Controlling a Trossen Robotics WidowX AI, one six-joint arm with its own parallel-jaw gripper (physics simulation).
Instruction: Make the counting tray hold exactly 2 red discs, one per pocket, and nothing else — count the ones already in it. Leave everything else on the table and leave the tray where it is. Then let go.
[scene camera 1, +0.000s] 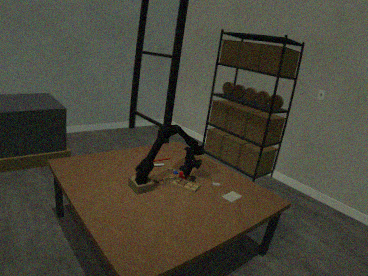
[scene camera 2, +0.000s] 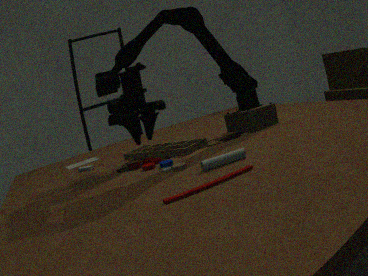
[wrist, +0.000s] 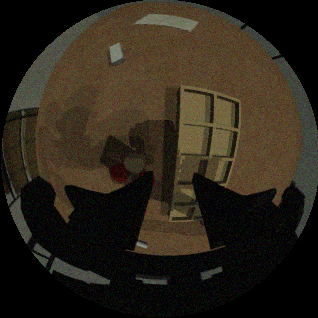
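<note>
The pale counting tray (scene camera 1: 191, 186) (scene camera 2: 170, 149) (wrist: 196, 125) has two columns of pockets. The upper pockets look empty in the wrist view; the lowest are shadowed and partly covered by a finger, so their contents are unclear. Red discs (scene camera 1: 181, 174) (scene camera 2: 148, 165) (wrist: 119, 172) lie on the table beside the tray, partly overlapping in view. A pale disc (wrist: 134, 164) lies against one. A blue disc (scene camera 1: 175, 172) (scene camera 2: 166, 163) lies near them. My gripper (scene camera 1: 190, 177) (scene camera 2: 145, 141) (wrist: 172, 175) is partly open and empty, pointing down above the tray's disc-side edge.
A white cylinder (scene camera 1: 159, 165) (scene camera 2: 223, 159) and a red rod (scene camera 1: 162, 160) (scene camera 2: 208, 185) lie beyond the discs. A small white block (scene camera 1: 216, 183) (scene camera 2: 85, 169) (wrist: 116, 52) and a white sheet (scene camera 1: 232, 196) (scene camera 2: 83, 163) (wrist: 167, 21) lie past the tray's other end.
</note>
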